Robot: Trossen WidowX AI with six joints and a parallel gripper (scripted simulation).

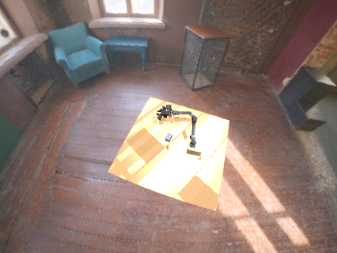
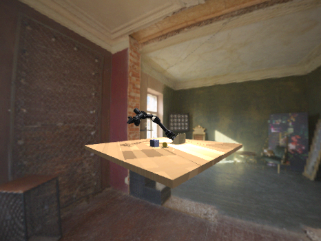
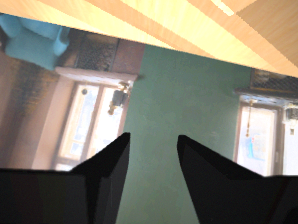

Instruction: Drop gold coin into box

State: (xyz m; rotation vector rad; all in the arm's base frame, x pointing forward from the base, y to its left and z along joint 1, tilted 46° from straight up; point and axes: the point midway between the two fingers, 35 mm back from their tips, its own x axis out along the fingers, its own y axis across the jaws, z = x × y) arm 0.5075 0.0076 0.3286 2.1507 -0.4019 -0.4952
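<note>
The gold coin is 30 cm to the left of my gripper tip, 24 cm behind it and 22 cm below it.
</note>
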